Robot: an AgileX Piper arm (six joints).
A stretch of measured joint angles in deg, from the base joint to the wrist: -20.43 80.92 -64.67 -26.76 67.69 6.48; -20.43 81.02 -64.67 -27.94 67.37 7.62; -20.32 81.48 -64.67 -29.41 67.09 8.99; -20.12 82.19 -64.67 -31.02 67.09 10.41; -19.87 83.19 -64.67 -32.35 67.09 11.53; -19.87 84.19 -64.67 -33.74 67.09 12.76; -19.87 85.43 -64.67 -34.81 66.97 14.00; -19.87 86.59 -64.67 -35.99 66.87 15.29; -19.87 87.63 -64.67 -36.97 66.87 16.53; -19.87 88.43 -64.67 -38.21 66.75 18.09; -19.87 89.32 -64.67 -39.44 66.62 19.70; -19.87 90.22 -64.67 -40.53 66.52 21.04
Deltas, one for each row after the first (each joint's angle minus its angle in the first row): 0.00 0.10 0.00 -1.18 -0.32 1.14; 0.11 0.56 0.00 -2.65 -0.60 2.51; 0.31 1.27 0.00 -4.26 -0.60 3.93; 0.56 2.27 0.00 -5.59 -0.60 5.05; 0.56 3.27 0.00 -6.98 -0.60 6.28; 0.56 4.51 0.00 -8.05 -0.72 7.52; 0.56 5.67 0.00 -9.23 -0.82 8.81; 0.56 6.71 0.00 -10.21 -0.82 10.05; 0.56 7.51 0.00 -11.45 -0.94 11.61; 0.56 8.40 0.00 -12.68 -1.07 13.22; 0.56 9.30 0.00 -13.77 -1.17 14.56
